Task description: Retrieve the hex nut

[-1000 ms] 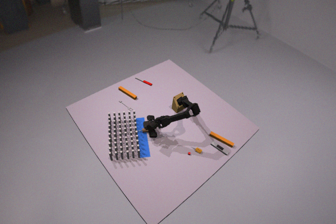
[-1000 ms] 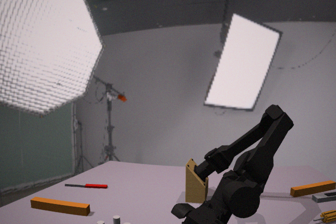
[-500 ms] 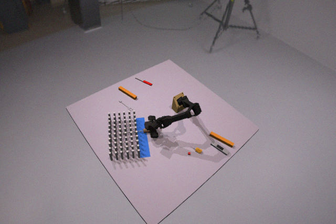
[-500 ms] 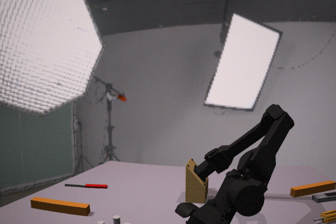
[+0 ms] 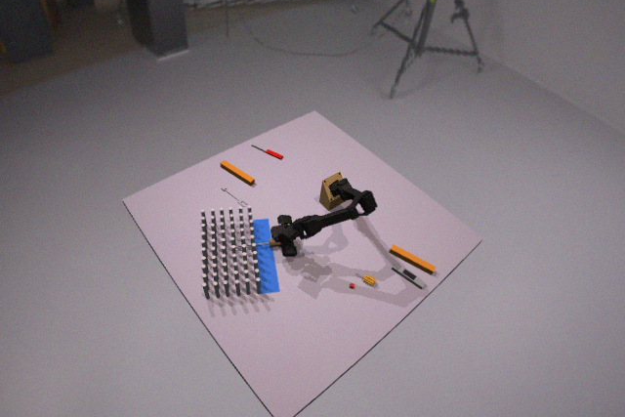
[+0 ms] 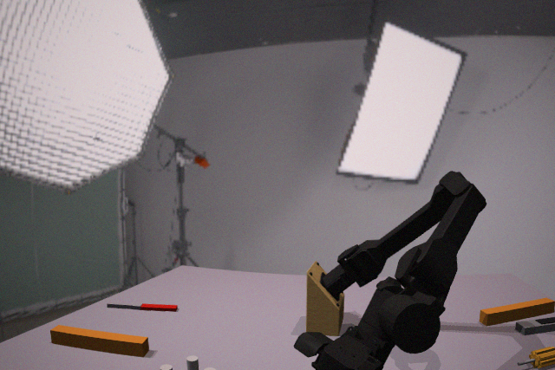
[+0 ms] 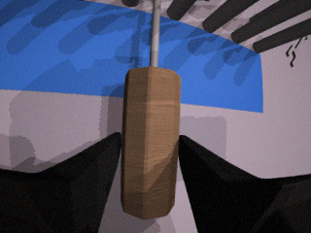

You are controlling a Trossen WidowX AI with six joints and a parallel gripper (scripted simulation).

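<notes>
Now: gripper tip 80 mm short of the blue taped strip and 20 mm above it. Round my gripper tip: red cube: 370 mm to the left, 90 mm behind, 10 mm below; small yellow tool: 400 mm to the left, 160 mm behind; hook tool: 90 mm ahead, 60 mm to the right.
</notes>
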